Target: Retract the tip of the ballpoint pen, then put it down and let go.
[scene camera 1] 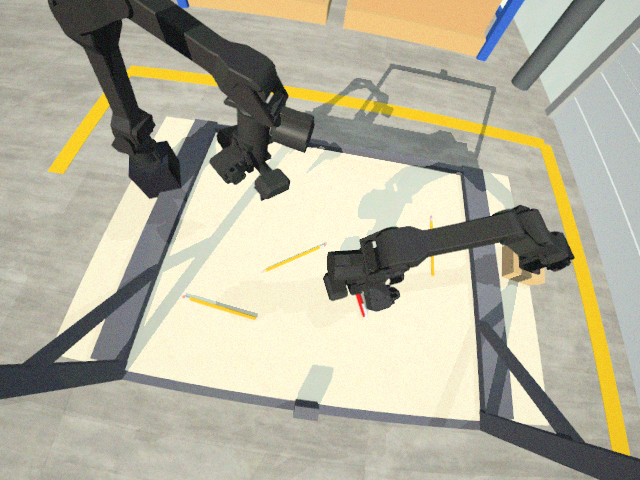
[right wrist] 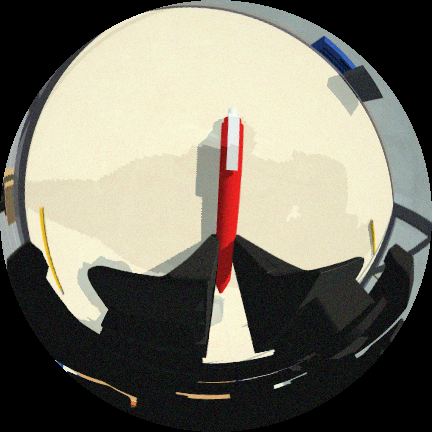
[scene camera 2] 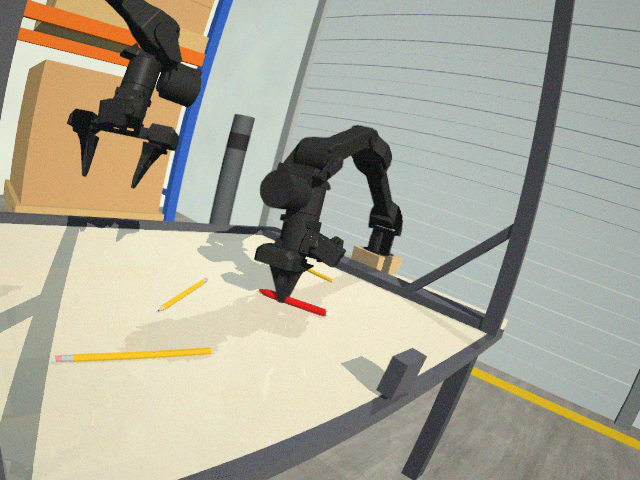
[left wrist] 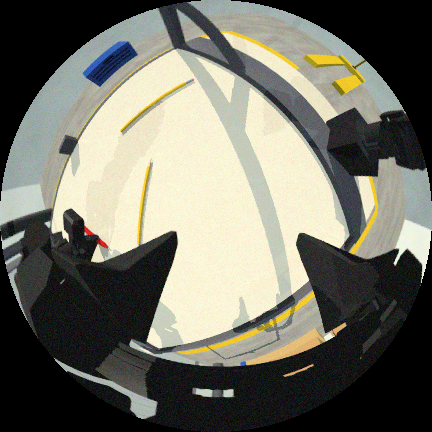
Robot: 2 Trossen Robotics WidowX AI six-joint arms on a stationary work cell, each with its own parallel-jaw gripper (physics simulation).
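Frame: origin at the left arm's base, x left, y ahead, z down, level; centimetres.
Seen in the pictures: left gripper, fingertip midpoint: [scene camera 1: 251, 186] [scene camera 2: 107, 182] [left wrist: 240, 238]; right gripper, fingertip midpoint: [scene camera 1: 354, 287] [right wrist: 223, 240] [scene camera 2: 282, 301] [left wrist: 97, 237]; left arm's base, origin of the base link: [scene camera 1: 148, 157] [left wrist: 368, 140]; right arm's base, origin of the base link: [scene camera 1: 529, 261] [scene camera 2: 378, 252].
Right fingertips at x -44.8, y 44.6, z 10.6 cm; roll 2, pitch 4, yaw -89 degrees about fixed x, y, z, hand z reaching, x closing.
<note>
Offsets run from my right fingertips to a thing's middle.
The red ballpoint pen @(dx -1.8, dy +0.0, dz -0.7 cm) [scene camera 1: 360, 304] [scene camera 2: 308, 306] [left wrist: 94, 236] [right wrist: 231, 200] has a white clip and a white button at its end. It lies about level at the table surface; whether it touches the table is unclear. My right gripper [scene camera 2: 281, 299] [right wrist: 223, 240] is shut on the pen near its pointed red end, and the button end points away from the fingers in the right wrist view. No writing tip shows beyond the red point there. My left gripper [scene camera 1: 248, 181] [scene camera 2: 109, 180] [left wrist: 240, 238] is open and empty, raised over the table's far left part.
One yellow pencil @(dx +11.7, dy -13.4, dz -0.3 cm) [scene camera 1: 295, 257] [scene camera 2: 181, 295] [left wrist: 144, 200] lies left of the pen, another @(dx +4.1, dy -34.3, dz -0.3 cm) [scene camera 1: 222, 307] [scene camera 2: 139, 354] [left wrist: 152, 102] lies nearer the left edge. A third @(dx +5.5, dy +26.2, dz -0.3 cm) [scene camera 1: 432, 266] [scene camera 2: 320, 275] [right wrist: 48, 250] lies partly under the right arm. A dark block @(dx -22.6, dy -19.7, dz -3.1 cm) [scene camera 1: 306, 409] [scene camera 2: 400, 373] stands at the front edge.
</note>
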